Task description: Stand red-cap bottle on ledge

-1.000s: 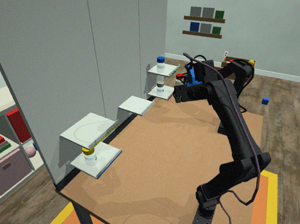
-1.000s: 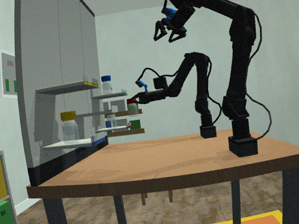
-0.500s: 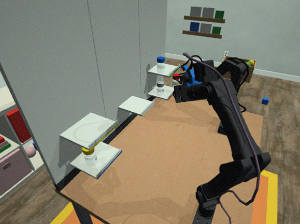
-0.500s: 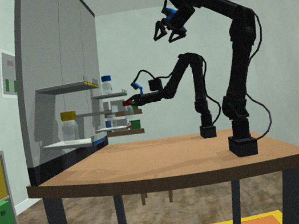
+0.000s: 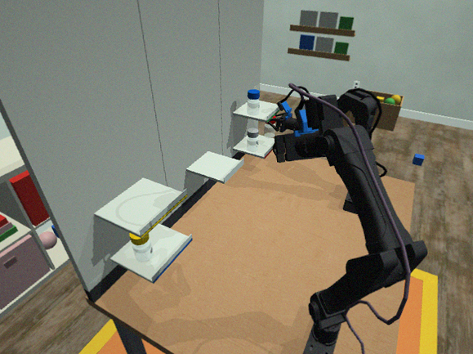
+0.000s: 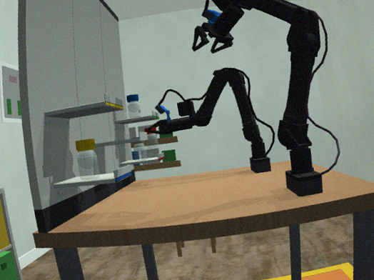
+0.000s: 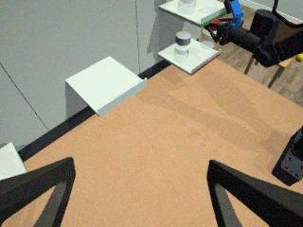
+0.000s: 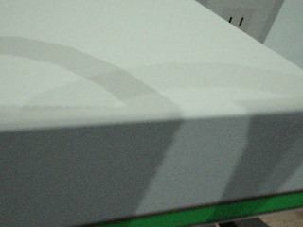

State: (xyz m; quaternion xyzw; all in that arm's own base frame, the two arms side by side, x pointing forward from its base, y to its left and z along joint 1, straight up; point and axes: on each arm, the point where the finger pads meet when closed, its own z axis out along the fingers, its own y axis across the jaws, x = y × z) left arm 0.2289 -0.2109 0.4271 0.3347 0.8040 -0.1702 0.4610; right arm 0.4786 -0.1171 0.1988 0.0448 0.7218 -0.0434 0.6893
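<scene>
The grey-capped bottle lies 50 mm ahead of my right hand, 100 mm to the left of it and 90 mm below it. Round my right hand: red-capped bottle 50 mm below; blue-capped bottle 60 mm ahead, 100 mm to the left, 110 mm above; grey wall panel 180 mm ahead, 430 mm to the left, 200 mm above.
</scene>
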